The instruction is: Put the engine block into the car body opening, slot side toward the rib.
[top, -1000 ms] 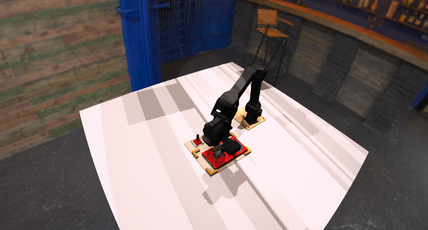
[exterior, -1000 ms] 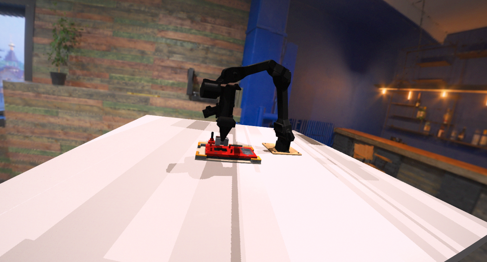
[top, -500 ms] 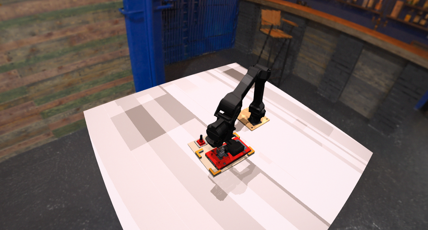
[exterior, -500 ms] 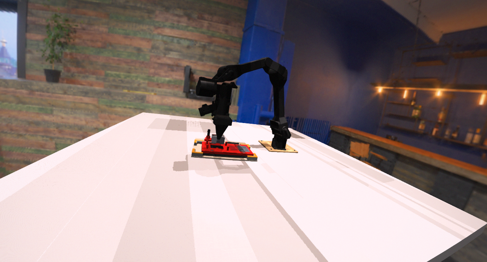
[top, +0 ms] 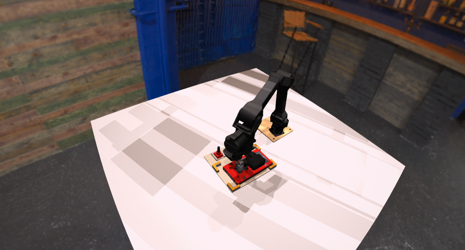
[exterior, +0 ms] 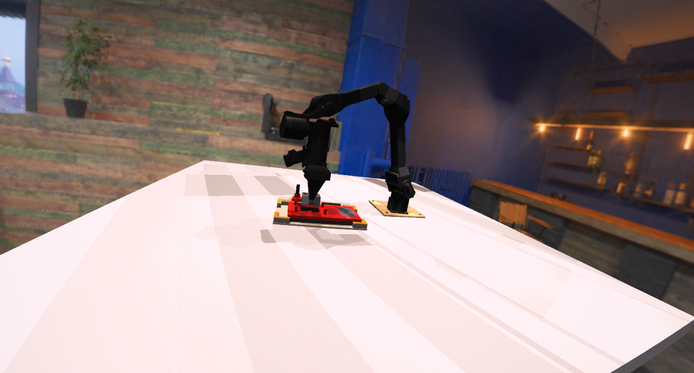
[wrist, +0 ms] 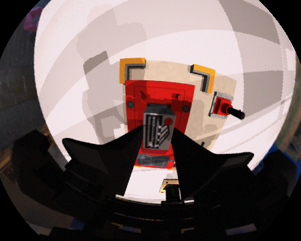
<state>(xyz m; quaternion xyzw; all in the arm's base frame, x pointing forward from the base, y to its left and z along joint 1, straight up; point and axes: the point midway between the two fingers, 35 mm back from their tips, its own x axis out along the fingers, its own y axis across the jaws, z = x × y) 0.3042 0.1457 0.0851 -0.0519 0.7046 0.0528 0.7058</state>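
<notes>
Right now my gripper tip is 120 mm to the left of the black upright peg, 50 mm short of it and 20 mm above it. Round my gripper tip: grey finned engine block 10 mm below.
</notes>
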